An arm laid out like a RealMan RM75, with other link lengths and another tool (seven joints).
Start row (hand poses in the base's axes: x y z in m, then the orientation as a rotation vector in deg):
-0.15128 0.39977 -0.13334 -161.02 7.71 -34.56
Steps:
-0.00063 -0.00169 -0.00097 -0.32 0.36 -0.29
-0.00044 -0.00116 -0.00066 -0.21 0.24 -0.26
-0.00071 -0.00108 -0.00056 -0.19 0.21 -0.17
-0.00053 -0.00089 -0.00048 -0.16 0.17 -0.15
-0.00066 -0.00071 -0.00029 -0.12 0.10 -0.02
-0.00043 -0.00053 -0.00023 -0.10 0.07 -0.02
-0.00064 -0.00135 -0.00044 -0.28 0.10 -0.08
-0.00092 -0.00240 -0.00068 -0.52 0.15 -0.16
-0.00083 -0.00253 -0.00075 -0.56 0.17 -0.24
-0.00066 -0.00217 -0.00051 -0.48 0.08 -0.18
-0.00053 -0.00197 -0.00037 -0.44 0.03 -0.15
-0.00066 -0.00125 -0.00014 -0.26 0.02 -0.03
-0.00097 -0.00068 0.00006 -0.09 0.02 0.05
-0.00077 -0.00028 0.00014 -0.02 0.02 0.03
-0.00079 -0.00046 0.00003 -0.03 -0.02 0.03
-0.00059 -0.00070 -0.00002 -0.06 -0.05 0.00
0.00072 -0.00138 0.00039 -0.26 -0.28 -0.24
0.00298 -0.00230 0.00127 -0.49 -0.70 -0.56
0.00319 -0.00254 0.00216 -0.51 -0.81 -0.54
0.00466 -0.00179 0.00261 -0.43 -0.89 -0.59
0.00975 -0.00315 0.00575 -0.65 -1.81 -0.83
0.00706 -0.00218 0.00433 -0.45 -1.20 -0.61
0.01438 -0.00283 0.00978 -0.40 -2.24 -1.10
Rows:
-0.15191 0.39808 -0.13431 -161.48 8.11 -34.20
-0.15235 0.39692 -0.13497 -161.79 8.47 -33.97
-0.15306 0.39584 -0.13553 -162.06 8.70 -33.76
-0.15359 0.39495 -0.13601 -162.28 8.90 -33.59
-0.15425 0.39424 -0.13630 -162.43 8.92 -33.48
-0.15468 0.39371 -0.13653 -162.55 8.94 -33.41
-0.15532 0.39236 -0.13697 -162.86 9.00 -33.35
-0.15624 0.38996 -0.13765 -163.43 9.13 -33.30
-0.15707 0.38743 -0.13840 -164.05 9.37 -33.24
-0.15773 0.38526 -0.13891 -164.55 9.53 -33.28
-0.15826 0.38329 -0.13928 -165.00 9.64 -33.37
-0.15892 0.38204 -0.13942 -165.26 9.62 -33.41
-0.15989 0.38136 -0.13936 -165.35 9.53 -33.39
-0.16066 0.38108 -0.13922 -165.37 9.48 -33.36
-0.16145 0.38062 -0.13919 -165.39 9.43 -33.39
-0.16204 0.37992 -0.13921 -165.43 9.41 -33.48
-0.16132 0.37854 -0.13882 -165.61 9.65 -33.99
-0.15834 0.37624 -0.13755 -165.88 10.25 -35.22
-0.15515 0.37370 -0.13539 -166.12 10.80 -36.61
-0.15049 0.37191 -0.13278 -166.24 11.44 -38.11
-0.14074 0.36876 -0.12703 -166.20 12.26 -41.04
-0.13368 0.36658 -0.12270 -166.17 12.88 -43.00
-0.11930 0.36375 -0.11292 -165.63 14.13 -46.52

